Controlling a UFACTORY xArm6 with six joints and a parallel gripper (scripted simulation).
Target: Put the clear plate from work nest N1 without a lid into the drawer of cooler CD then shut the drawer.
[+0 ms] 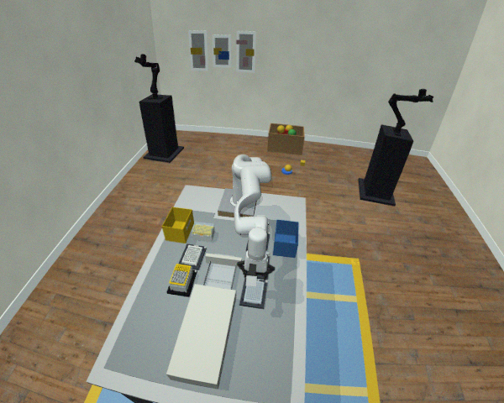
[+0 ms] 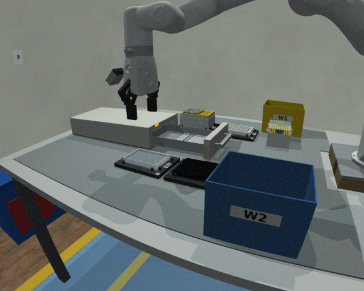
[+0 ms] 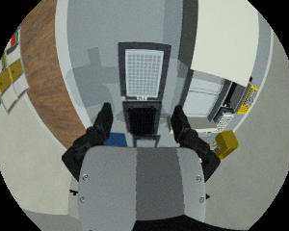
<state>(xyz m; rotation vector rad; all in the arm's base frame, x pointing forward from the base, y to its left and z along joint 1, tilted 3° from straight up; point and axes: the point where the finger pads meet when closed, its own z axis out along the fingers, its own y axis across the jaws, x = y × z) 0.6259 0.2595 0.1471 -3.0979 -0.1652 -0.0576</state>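
The clear plate is 140 mm below my hand. From my hand the other things lie so: black plate: 170 mm behind, 140 mm below, 20 mm to the right; drawer: 190 mm to the right, 140 mm below, 30 mm behind; nest: 150 mm below.
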